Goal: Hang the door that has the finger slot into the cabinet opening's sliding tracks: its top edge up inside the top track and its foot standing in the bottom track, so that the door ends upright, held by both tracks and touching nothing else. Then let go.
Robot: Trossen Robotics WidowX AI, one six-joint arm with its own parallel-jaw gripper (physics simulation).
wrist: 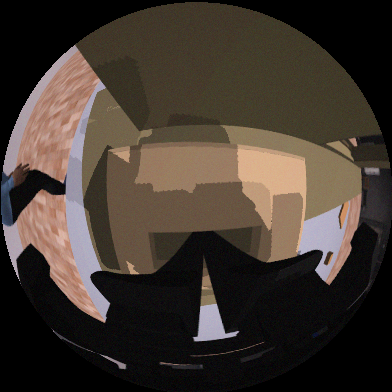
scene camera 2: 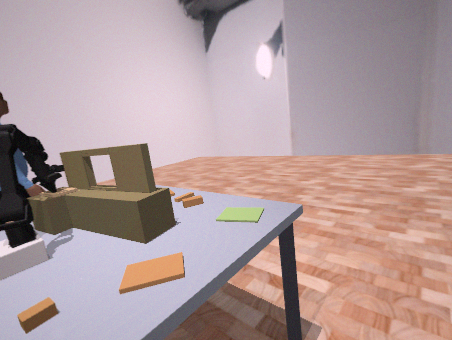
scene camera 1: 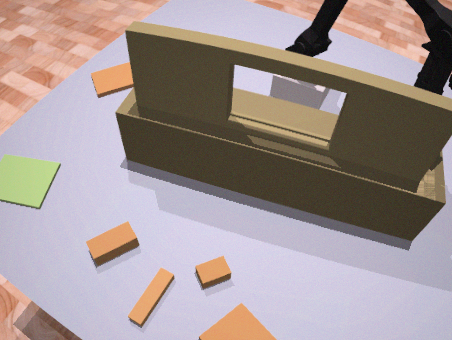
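Seen in the pictures: gripper, fingertip midpoint: (wrist: 201, 231); arm's base, origin of the base link: (scene camera 2: 22, 241).
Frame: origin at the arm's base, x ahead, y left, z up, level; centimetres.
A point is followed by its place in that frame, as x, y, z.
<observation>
The olive cabinet (scene camera 1: 180, 75) {38.1, -14.2, 19.3} (scene camera 2: 131, 170) {35.1, -17.6, 17.6} (wrist: 225, 75) has a tall wall with a rectangular opening, rising from a box-like base. A ridged strip (scene camera 1: 280, 131) {33.0, 5.6, 9.3} runs low behind the opening; which part is the track is unclear. The tan door (wrist: 200, 210) {21.0, 30.6, 9.8} faces the wrist camera below the cabinet wall, its broad face partly shadowed. It is not upright in the opening; its exact tilt is unclear. Its dark finger slot (wrist: 170, 245) {17.9, 32.4, 8.4} is partly hidden behind the fingers. My gripper (wrist: 201, 231) {19.2, 30.2, 8.4} is shut and empty, tips overlapping the slot; whether they enter it or touch is unclear.
Orange blocks (scene camera 1: 112, 243) {65.3, -15.4, -4.4} (scene camera 1: 213, 271) {60.3, 5.2, -4.9}, a thin orange bar (scene camera 1: 151, 297) {70.6, -2.7, -5.9} and orange plates (scene camera 1: 237, 325) (scene camera 2: 154, 272) lie around the cabinet. A green plate (scene camera 1: 29, 180) {62.0, -45.7, -7.1} (scene camera 2: 241, 214) {62.1, -49.4, -7.1} lies near a table edge. The arm's white base (scene camera 2: 25, 257) {-1.1, -6.3, -3.8} stands beside the cabinet.
</observation>
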